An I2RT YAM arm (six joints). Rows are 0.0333 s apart.
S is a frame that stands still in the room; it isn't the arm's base.
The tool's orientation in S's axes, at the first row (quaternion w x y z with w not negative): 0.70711, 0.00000, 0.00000, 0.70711
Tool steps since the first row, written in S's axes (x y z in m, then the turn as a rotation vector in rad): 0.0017, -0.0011, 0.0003, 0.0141, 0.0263, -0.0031; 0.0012, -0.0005, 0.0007, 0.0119, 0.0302, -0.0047; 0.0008, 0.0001, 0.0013, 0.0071, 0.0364, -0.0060; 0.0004, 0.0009, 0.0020, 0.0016, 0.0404, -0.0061; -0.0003, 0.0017, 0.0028, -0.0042, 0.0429, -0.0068; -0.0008, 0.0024, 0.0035, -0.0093, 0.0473, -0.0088; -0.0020, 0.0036, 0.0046, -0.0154, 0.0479, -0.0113; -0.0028, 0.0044, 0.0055, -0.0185, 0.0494, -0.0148; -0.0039, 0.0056, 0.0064, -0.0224, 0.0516, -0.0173
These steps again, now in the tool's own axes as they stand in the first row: -0.0011, -0.0017, 0.0003, 0.0263, -0.0141, -0.0031; -0.0005, -0.0012, 0.0007, 0.0302, -0.0119, -0.0047; 0.0001, -0.0008, 0.0013, 0.0364, -0.0071, -0.0060; 0.0009, -0.0004, 0.0020, 0.0404, -0.0016, -0.0061; 0.0017, 0.0003, 0.0028, 0.0429, 0.0042, -0.0068; 0.0024, 0.0008, 0.0035, 0.0473, 0.0093, -0.0088; 0.0036, 0.0020, 0.0046, 0.0479, 0.0154, -0.0113; 0.0044, 0.0028, 0.0055, 0.0494, 0.0185, -0.0148; 0.0056, 0.0039, 0.0064, 0.0516, 0.0224, -0.0173
